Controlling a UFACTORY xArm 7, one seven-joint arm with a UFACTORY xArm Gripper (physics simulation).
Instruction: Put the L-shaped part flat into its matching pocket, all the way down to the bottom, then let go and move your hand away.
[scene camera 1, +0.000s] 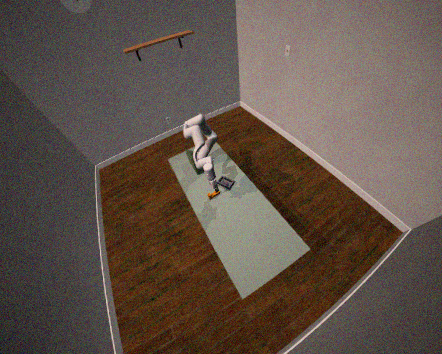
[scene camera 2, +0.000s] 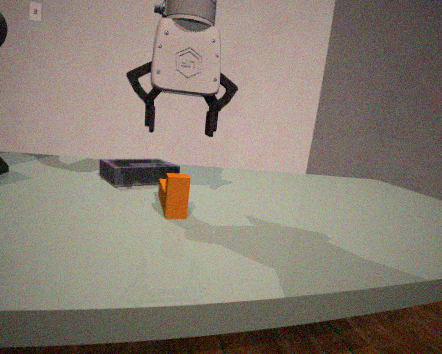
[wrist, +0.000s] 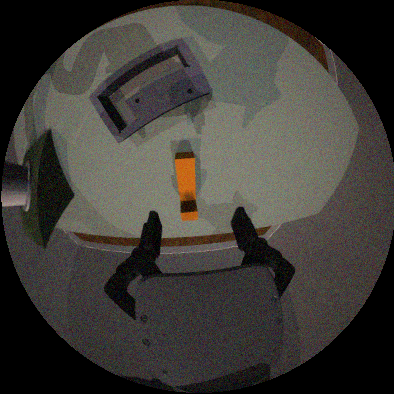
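Where they show: gripper, between the fingertips: (scene camera 1: 214, 188) (scene camera 2: 180, 133) (wrist: 197, 216); arm's base, origin of its link: (scene camera 1: 200, 158).
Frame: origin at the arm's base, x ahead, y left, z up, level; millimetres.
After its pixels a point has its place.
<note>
The orange L-shaped part (scene camera 1: 213, 194) @[x 421, y -110, z -53 mm] (scene camera 2: 177, 196) @[x 417, y -159, z -48 mm] (wrist: 186, 177) @[x 418, y -84, z -52 mm] stands on edge on the pale table, its short leg pointing up at the end nearer scene camera 2. The dark purple-grey pocket frame (scene camera 2: 111, 174) @[x 318, y 6, z -61 mm] (wrist: 199, 79) @[x 438, y 59, z -46 mm] lies on the table a short way from the part, apart from it, and holds an L-shaped opening with a raised block marked by two small holes. My gripper (scene camera 2: 181, 131) @[x 426, y -84, z 32 mm] (wrist: 197, 216) @[x 426, y -84, z 32 mm] is open and empty, fingers pointing down. It hangs above the table, higher than the part. In the wrist view the part's short leg shows between the two fingertips. In scene camera 1 the fingers are too small to make out.
The pale table (scene camera 1: 260, 250) @[x 1037, y -79, z -82 mm] (scene camera 2: 100, 270) @[x 333, y -279, z -82 mm] carries the part, the frame and the arm. A dark green base plate (wrist: 50, 195) @[x 108, y -59, z -15 mm] under the arm's base shows at the left of the wrist view. A wooden wall shelf (scene camera 1: 159, 41) hangs far behind.
</note>
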